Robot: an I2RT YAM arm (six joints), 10 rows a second.
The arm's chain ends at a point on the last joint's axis. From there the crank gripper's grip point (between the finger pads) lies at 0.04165 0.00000 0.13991 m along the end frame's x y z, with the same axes.
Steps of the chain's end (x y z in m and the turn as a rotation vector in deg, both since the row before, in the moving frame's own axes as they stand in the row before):
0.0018, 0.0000, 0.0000, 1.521, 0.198, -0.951
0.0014, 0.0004, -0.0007, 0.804, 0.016, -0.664
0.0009, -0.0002, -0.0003, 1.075, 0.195, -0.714
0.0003, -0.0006, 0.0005, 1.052, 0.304, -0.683
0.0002, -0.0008, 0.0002, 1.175, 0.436, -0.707
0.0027, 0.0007, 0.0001, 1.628, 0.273, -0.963
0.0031, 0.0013, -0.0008, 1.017, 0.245, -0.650
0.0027, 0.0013, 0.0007, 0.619, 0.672, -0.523
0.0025, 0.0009, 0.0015, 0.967, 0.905, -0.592
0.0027, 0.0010, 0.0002, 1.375, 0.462, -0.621
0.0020, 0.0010, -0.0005, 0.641, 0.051, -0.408
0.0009, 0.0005, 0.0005, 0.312, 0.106, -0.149
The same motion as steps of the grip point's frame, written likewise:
0.0022, -0.0044, -0.0002, 1.521, 0.198, -0.951
0.0014, -0.0020, -0.0007, 0.804, 0.016, -0.664
0.0014, -0.0033, -0.0005, 1.075, 0.195, -0.714
0.0010, -0.0037, 0.0002, 1.052, 0.304, -0.683
0.0012, -0.0042, -0.0002, 1.175, 0.436, -0.707
0.0033, -0.0040, -0.0002, 1.628, 0.273, -0.963
0.0037, -0.0017, -0.0010, 1.017, 0.245, -0.650
0.0043, -0.0006, 0.0002, 0.619, 0.672, -0.523
0.0047, -0.0019, 0.0008, 0.967, 0.905, -0.592
0.0038, -0.0028, -0.0002, 1.375, 0.462, -0.621
0.0021, -0.0009, -0.0005, 0.641, 0.051, -0.408
0.0012, -0.0004, 0.0004, 0.312, 0.106, -0.149

